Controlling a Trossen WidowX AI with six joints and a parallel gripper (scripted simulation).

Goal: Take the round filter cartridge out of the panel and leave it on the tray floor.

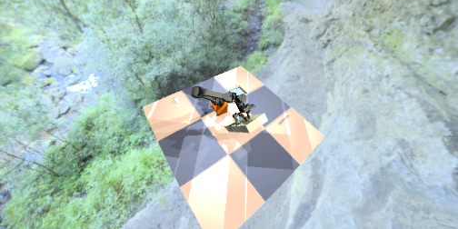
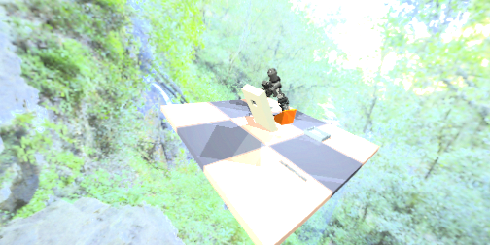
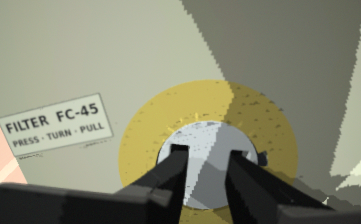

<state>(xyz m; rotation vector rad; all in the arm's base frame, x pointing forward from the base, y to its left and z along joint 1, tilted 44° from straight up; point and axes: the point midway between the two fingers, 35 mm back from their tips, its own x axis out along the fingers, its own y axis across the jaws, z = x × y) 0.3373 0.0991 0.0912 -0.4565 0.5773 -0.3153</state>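
Right now my gripper tip is 1 cm short of the round filter cartridge and 1 cm above it. Also, from my gripper tip: tray 43 cm behind, 27 cm to the left, 23 cm below; then cream service panel 4 cm behind, 8 cm below.
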